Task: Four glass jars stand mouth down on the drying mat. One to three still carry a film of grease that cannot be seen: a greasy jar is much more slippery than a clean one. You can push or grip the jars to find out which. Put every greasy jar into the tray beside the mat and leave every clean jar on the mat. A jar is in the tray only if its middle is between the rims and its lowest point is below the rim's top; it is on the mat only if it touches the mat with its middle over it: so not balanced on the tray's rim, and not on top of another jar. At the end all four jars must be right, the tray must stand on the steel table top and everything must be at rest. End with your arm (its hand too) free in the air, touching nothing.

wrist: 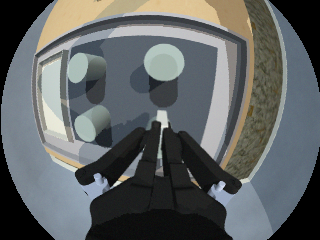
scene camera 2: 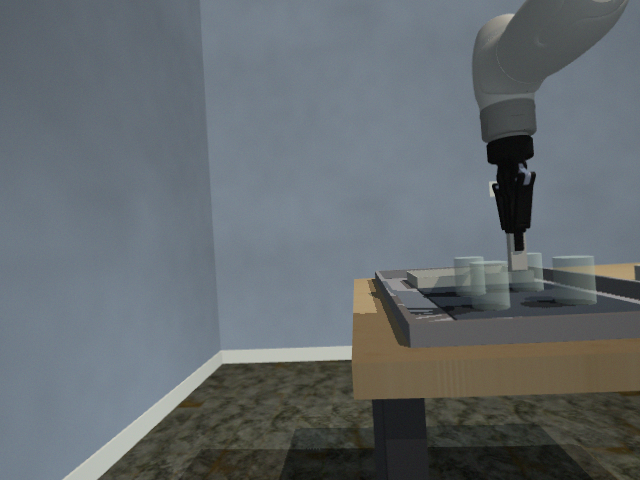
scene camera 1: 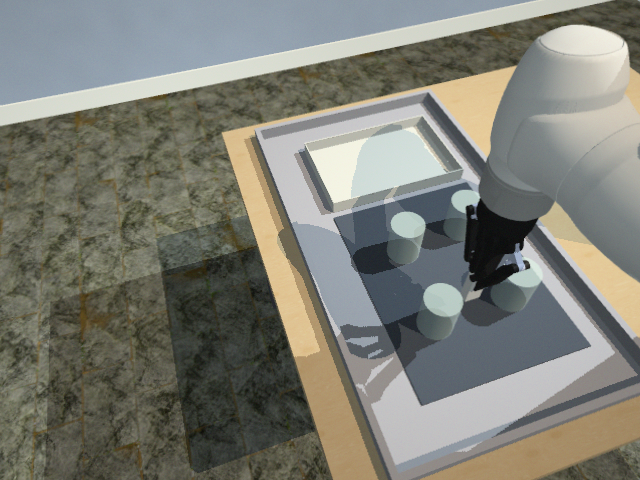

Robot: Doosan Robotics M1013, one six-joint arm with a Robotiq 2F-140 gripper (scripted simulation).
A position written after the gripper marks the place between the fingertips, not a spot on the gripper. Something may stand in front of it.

In view: the gripper (scene camera 1: 469, 295), a glass jar (scene camera 1: 512, 294), a glass jar (scene camera 1: 441, 305), a cream tray (scene camera 1: 368, 165), a glass jar (scene camera 1: 454, 226), a glass jar (scene camera 1: 407, 229) and a dark drying mat (scene camera 1: 487, 343).
The cream tray shows as well in the wrist view (wrist: 51, 102) and in scene camera 2 (scene camera 2: 438, 277). The gripper also shows in the wrist view (wrist: 161, 117) and in scene camera 2 (scene camera 2: 518, 269). The dark drying mat also shows in the wrist view (wrist: 132, 97).
